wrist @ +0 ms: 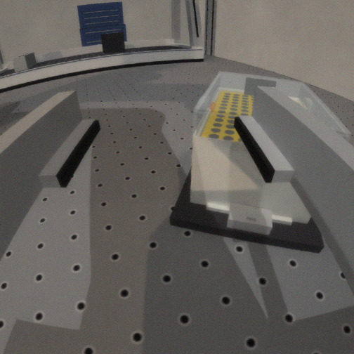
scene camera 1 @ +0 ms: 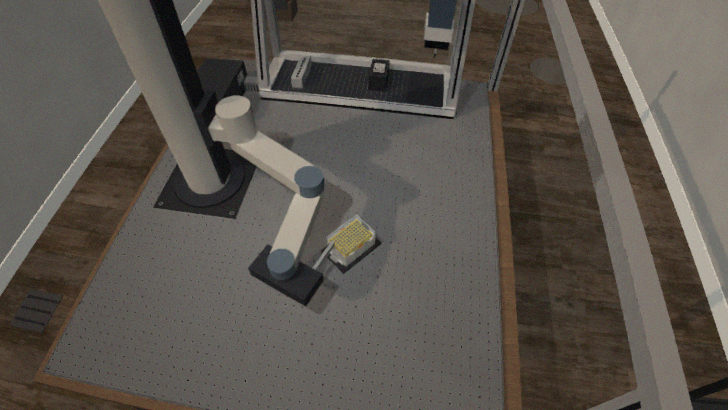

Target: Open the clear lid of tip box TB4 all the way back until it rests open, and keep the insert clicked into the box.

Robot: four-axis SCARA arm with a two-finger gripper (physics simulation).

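Frame: origin at the arm's base, x left, y back, z up, level; millimetres.
Where they show: gripper, fingertip midpoint: (scene camera 1: pixel 319 236); arm's base, link origin: (scene camera 1: pixel 210 181).
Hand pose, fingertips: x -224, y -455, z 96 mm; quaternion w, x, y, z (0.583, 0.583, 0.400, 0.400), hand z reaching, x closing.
Observation:
Things, the pixels of their top centre, and the offset from my fingertips. "spot": a spot on its surface instead. Level surfaces: height alone.
- Tip box TB4, top centre: (scene camera 1: pixel 351 234) dx +26, dy -88, dz -6 mm
- black base plate, surface spot: (scene camera 1: pixel 347 267) spot: dx -49, dy -88, dz -75 mm
- yellow insert, top centre: (scene camera 1: pixel 351 234) dx +26, dy -88, dz -9 mm
- perforated deck, surface height: dz -83 mm
- dark tray, surface height: dz -34 mm
- white block, surface spot: (scene camera 1: pixel 301 72) spot: dx +754, dy +239, dz +11 mm
- black block, surface spot: (scene camera 1: pixel 379 74) spot: dx +754, dy -81, dz +36 mm
Tip box TB4 (scene camera 1: pixel 358 251) (wrist: pixel 225 172) stands upright on a black base plate (scene camera 1: pixel 347 267) (wrist: pixel 200 220), with a latch tab (wrist: pixel 250 218) at its near end. The yellow insert (scene camera 1: pixel 351 237) (wrist: pixel 220 117) sits level in the box. The clear lid (wrist: pixel 206 97) shows as see-through walls above and around the insert; its exact angle is hard to tell. My gripper (scene camera 1: pixel 329 247) (wrist: pixel 165 105) is shut at its narrow setting, with a gap and nothing between its fingers. It is at the left corner of the box; in the wrist view the right finger covers part of the box and lid.
The perforated deck (scene camera 1: pixel 433 305) (wrist: pixel 115 235) surrounds the box. A framed enclosure at the back has a dark tray (scene camera 1: pixel 336 81) with a white block (scene camera 1: pixel 301 72) and a black block (scene camera 1: pixel 379 74) on it. The arm's column (scene camera 1: pixel 163 101) stands at the left.

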